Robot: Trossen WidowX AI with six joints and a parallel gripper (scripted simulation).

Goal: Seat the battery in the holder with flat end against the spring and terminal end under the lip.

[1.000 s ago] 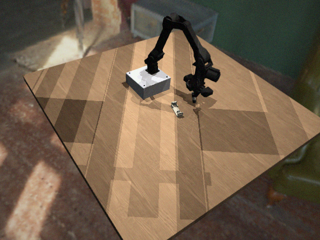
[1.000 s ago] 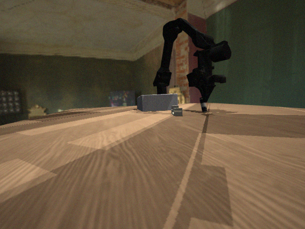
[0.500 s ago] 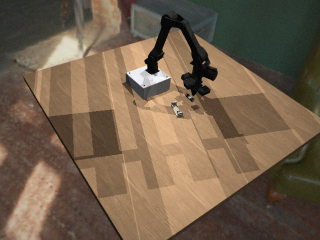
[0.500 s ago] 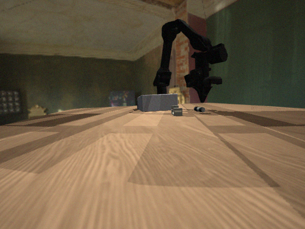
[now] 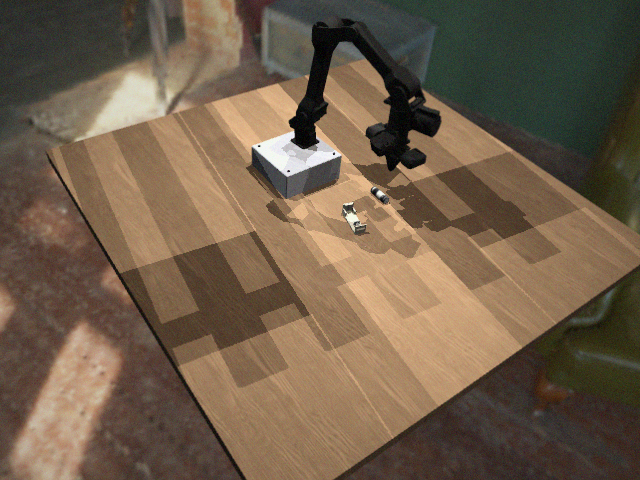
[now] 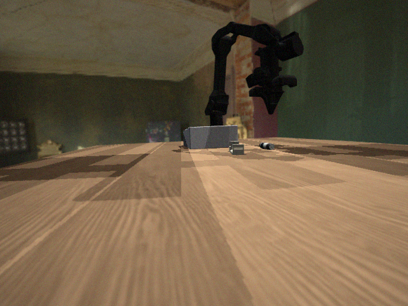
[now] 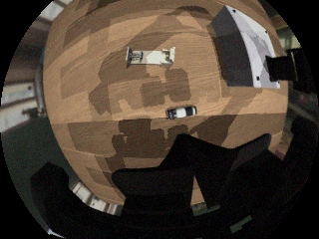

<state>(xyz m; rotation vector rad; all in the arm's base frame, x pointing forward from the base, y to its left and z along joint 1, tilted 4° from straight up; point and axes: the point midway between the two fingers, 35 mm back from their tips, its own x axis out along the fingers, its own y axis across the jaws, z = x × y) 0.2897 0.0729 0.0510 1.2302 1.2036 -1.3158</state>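
My gripper tip is now 100 mm above the cylindrical battery and 20 mm past it.
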